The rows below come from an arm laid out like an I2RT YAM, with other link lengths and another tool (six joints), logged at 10 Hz.
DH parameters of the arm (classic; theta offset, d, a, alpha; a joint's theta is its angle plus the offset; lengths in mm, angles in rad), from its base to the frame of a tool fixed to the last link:
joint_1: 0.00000 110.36 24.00 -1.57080
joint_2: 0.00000 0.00 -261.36 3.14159
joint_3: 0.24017 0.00 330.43 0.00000
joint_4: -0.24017 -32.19 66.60 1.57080
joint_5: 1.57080 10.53 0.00 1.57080
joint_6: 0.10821 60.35 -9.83 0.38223
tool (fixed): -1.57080 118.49 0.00 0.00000
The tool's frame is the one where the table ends.
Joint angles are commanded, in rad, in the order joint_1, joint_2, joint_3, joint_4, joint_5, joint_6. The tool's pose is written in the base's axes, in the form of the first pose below.
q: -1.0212, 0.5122, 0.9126, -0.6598, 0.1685, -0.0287
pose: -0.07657, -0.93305, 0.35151; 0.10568, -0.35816, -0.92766; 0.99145, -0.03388, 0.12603; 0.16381, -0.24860, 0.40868
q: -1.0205, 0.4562, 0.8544, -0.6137, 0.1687, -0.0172
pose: -0.10921, -0.93237, 0.34461; 0.13882, -0.35759, -0.92350; 0.98428, -0.05302, 0.16849; 0.16065, -0.24410, 0.40563
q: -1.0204, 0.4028, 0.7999, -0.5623, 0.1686, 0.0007
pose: -0.15049, -0.93066, 0.33350; 0.17482, -0.35708, -0.91757; 0.97303, -0.07978, 0.21644; 0.15732, -0.24008, 0.40473
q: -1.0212, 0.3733, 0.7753, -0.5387, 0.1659, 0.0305
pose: -0.19128, -0.92743, 0.32139; 0.18797, -0.35599, -0.91539; 0.96337, -0.11468, 0.24242; 0.15430, -0.23726, 0.40581
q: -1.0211, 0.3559, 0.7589, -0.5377, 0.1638, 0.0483
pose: -0.20822, -0.92531, 0.31692; 0.18316, -0.35518, -0.91668; 0.96078, -0.13282, 0.24344; 0.15296, -0.23586, 0.40237
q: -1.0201, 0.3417, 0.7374, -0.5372, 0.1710, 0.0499
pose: -0.20425, -0.92793, 0.31180; 0.17883, -0.34852, -0.92008; 0.96245, -0.13217, 0.23713; 0.15210, -0.23637, 0.39537
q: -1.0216, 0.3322, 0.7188, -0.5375, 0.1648, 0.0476
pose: -0.19909, -0.92701, 0.31782; 0.17046, -0.35213, -0.92030; 0.96504, -0.12905, 0.22813; 0.15331, -0.23696, 0.38833
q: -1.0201, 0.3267, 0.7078, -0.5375, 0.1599, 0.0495
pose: -0.19963, -0.92493, 0.32350; 0.16367, -0.35698, -0.91966; 0.96611, -0.13064, 0.22264; 0.15466, -0.23694, 0.38418
